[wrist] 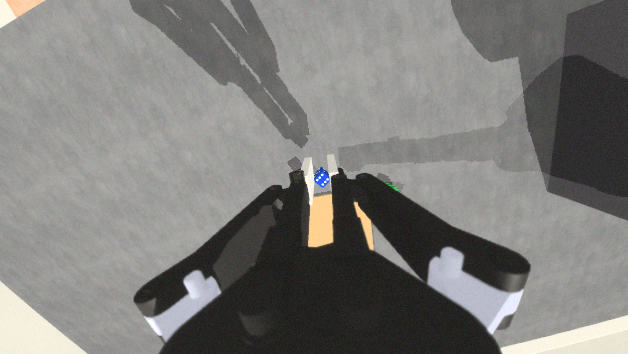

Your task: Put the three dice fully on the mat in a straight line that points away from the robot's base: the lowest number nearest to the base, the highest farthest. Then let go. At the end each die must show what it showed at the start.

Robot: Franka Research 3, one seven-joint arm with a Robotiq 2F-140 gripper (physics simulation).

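The blue die point(321, 178) with white pips is between the two pale fingertips, near the middle of the wrist view. My gripper point(320, 167) is shut on it. The fingertips and their shadow on the grey surface are slightly apart. The orange-tan mat point(320, 222) shows between the fingers, nearer the gripper body than the die; a strip of it shows right of the right finger, and the rest is hidden. A sliver of the green die point(392, 187) shows beyond the right finger, which hides most of it. The black die does not show.
The grey table top point(150, 125) lies under the gripper, with shadows of the arm across it. A large dark block-like shape point(595, 125) is at the right edge. Pale table edges or floor show in the lower corners, and a bit of wood colour at the top left.
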